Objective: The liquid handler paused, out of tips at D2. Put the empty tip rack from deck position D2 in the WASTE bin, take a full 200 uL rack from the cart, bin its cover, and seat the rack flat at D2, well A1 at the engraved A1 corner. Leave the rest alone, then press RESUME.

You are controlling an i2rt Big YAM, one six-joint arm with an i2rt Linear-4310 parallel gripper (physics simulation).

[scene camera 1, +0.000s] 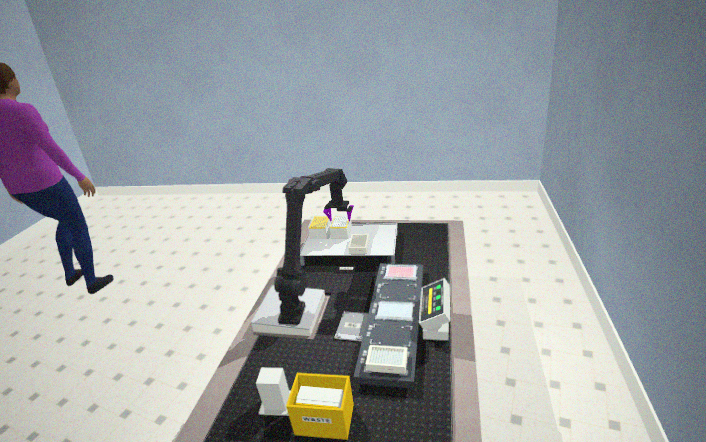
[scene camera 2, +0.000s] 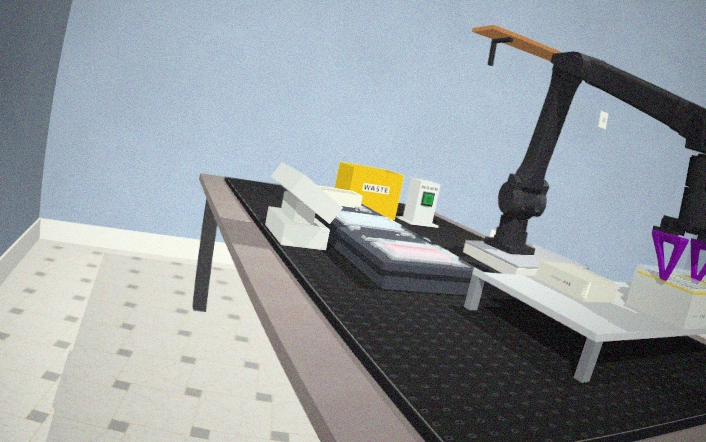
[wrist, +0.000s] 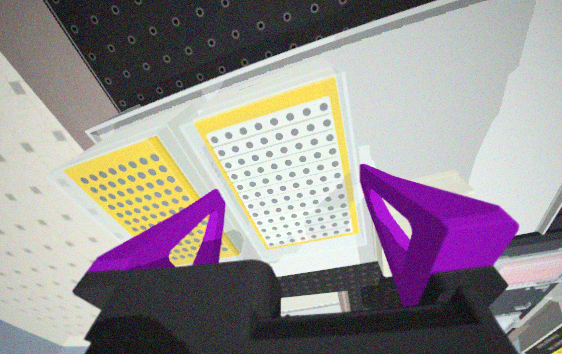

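Where they show: gripper, fingertip midpoint: (scene camera 1: 340,221) (scene camera 2: 679,281) (wrist: 287,184); arm's base, origin of the base link: (scene camera 1: 292,313) (scene camera 2: 508,248).
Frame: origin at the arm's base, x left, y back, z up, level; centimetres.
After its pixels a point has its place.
Observation:
My gripper (scene camera 1: 339,219) @(x 58.7, y -12.0, z 9.2 cm) (scene camera 2: 681,280) @(x 58.7, y -12.0, z 9.2 cm) (wrist: 287,184) @(x 58.7, y -12.0, z 9.2 cm) is open and empty, pointing down with its purple fingers near the top of a rack with a white, dotted top and yellow rim (scene camera 1: 339,232) @(x 51.9, y -12.3, z 6.6 cm) (scene camera 2: 657,299) @(x 57.9, y -16.4, z 5.9 cm) (wrist: 280,165), one finger on each side in the wrist view. A clear cover seems to enclose this rack. A yellow-topped rack (scene camera 1: 318,223) @(x 55.2, y -1.6, z 10.1 cm) (wrist: 117,182) @(x 62.9, y -1.8, z 10.1 cm) stands beside it on the white cart (scene camera 1: 382,240) @(x 49.2, y -33.4, z 3.0 cm) (scene camera 2: 547,307) @(x 54.9, y -39.9, z 3.6 cm) (wrist: 425,90) @(x 59.6, y -23.9, z 3.0 cm). White pieces (scene camera 1: 318,396) @(x -45.0, y -20.4, z 8.7 cm) lie in the WASTE bin (scene camera 1: 341,422) @(x -50.5, y -27.5, z 5.0 cm) (scene camera 2: 350,178) @(x -39.9, y -28.8, z 7.0 cm). The dark deck (scene camera 1: 395,334) @(x -12.6, y -41.2, z 1.8 cm) has two vacant positions; their labels are unreadable. The green RESUME button (scene camera 2: 427,198) @(x -35.5, y -4.9, z 5.3 cm) shows.
A cream box (scene camera 1: 358,243) @(x 42.6, y -22.6, z 5.7 cm) (scene camera 2: 575,282) @(x 47.7, y -26.8, z 5.3 cm) stands on the cart near the racks. The deck bears a pink plate (scene camera 1: 400,271) @(x 23.2, y -42.4, z 3.3 cm) (scene camera 2: 416,251) @(x 26.7, y -44.6, z 3.1 cm), a pale plate (scene camera 1: 394,310) @(x -1.6, y -40.6, z 3.3 cm) and a cream rack (scene camera 1: 386,359) @(x -26.6, y -38.8, z 4.4 cm). A tilted screen (scene camera 1: 435,301) @(x -3.5, y -55.6, z 9.1 cm) stands beside the deck. A person (scene camera 1: 39,150) stands left of the table.

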